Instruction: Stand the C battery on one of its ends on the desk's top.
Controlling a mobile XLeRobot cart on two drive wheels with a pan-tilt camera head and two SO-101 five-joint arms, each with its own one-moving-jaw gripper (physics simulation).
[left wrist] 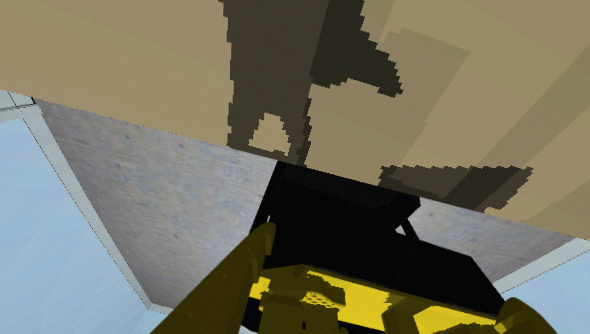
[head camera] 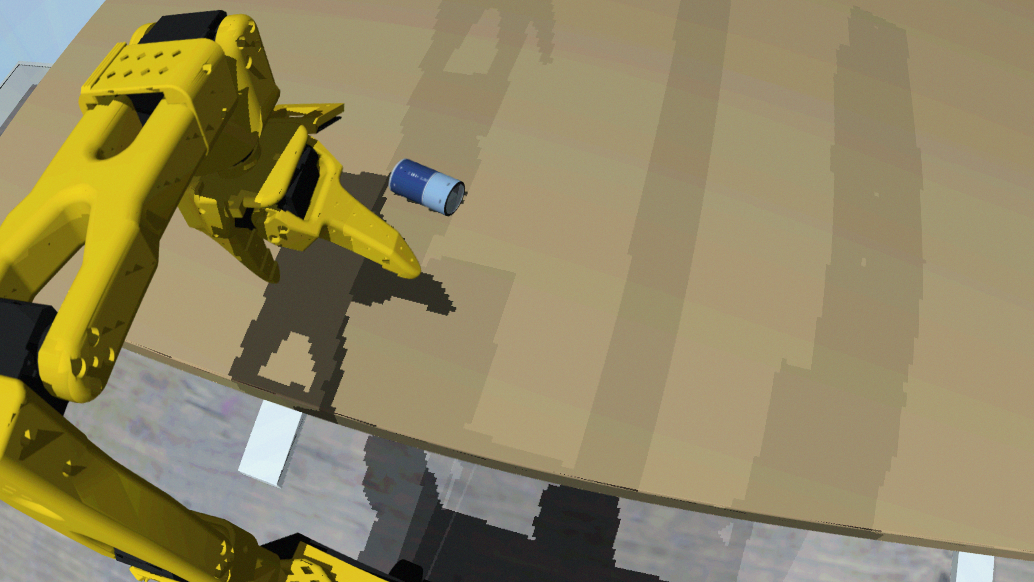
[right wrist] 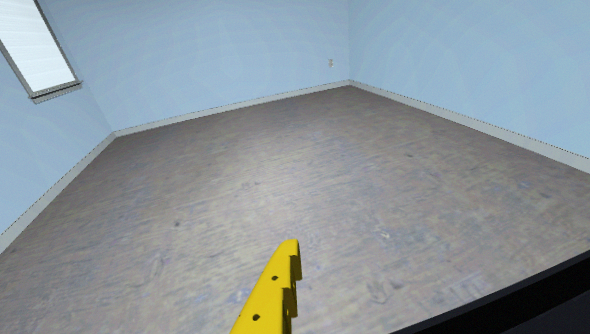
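Pixels of known places: left hand, tool point: (left wrist: 274, 234) (head camera: 277, 275); right hand, tool point: (right wrist: 299, 253); left arm's base, link origin: (left wrist: 285, 290).
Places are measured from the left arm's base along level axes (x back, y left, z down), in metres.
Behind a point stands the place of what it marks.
The C battery (head camera: 426, 187) @(z 0.030, x -0.317, y 0.038 m), dark blue at one end and light blue at the other, lies on its side on the tan desk's top (head camera: 766, 180) @(z 0.055, x -0.428, y -0.187 m) (left wrist: 125, 60) @(z 0.055, x -0.194, y 0.217 m), above centre-left in the head view. It does not show in either wrist view. My left gripper (head camera: 342, 274) (left wrist: 390, 265) is open and empty, its two jaws wide apart. In the head view it is left of and below the battery, apart from it, with its jaw tips pointing toward the near edge. My right gripper (right wrist: 292, 250) is fully open, one notched jaw showing, over the floor away from the desk.
The desk's near edge curves across the lower head view, with the floor (head camera: 180, 404) @(z 0.775, x -0.202, y 0.629 m) and a white desk leg (head camera: 269, 442) below it. Shadows of the arm fall on the desk. In the right wrist view, floor (right wrist: 325, 175) @(z 0.775, x 1.492, y 0.108 m) stretches to pale blue walls (right wrist: 225, 50) @(z -0.055, x 3.784, y -0.502 m).
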